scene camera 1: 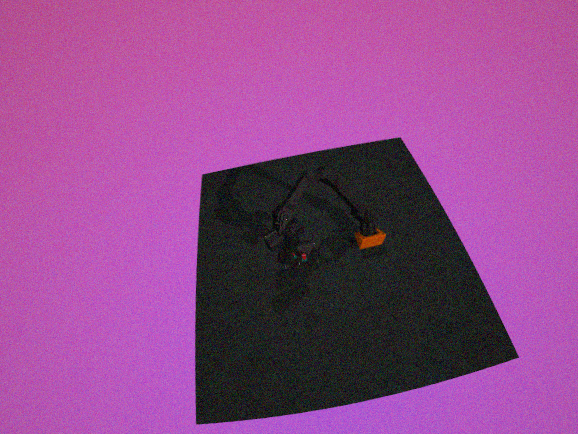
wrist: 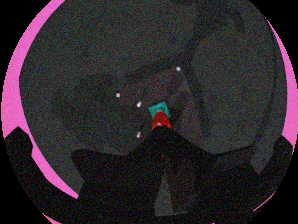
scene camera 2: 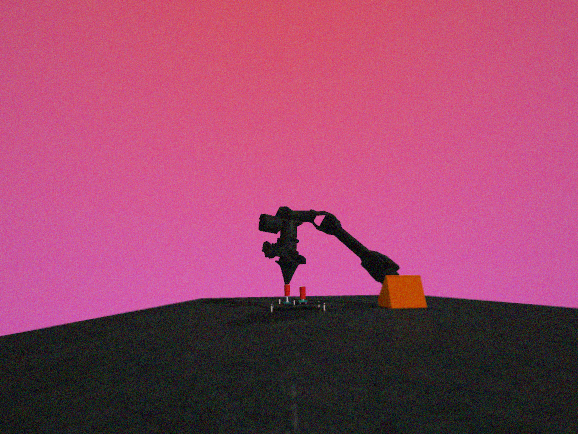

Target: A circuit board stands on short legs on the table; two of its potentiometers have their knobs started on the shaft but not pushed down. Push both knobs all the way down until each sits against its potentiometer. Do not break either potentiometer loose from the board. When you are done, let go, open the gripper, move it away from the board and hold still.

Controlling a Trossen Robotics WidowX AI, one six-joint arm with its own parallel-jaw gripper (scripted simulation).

Labels:
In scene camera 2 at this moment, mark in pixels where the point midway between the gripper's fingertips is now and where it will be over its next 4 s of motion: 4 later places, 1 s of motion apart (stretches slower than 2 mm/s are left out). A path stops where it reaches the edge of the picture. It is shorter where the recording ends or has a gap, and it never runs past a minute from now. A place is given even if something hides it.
My gripper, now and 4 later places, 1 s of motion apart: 286,284; 286,287; 286,289; 287,286; 331,273

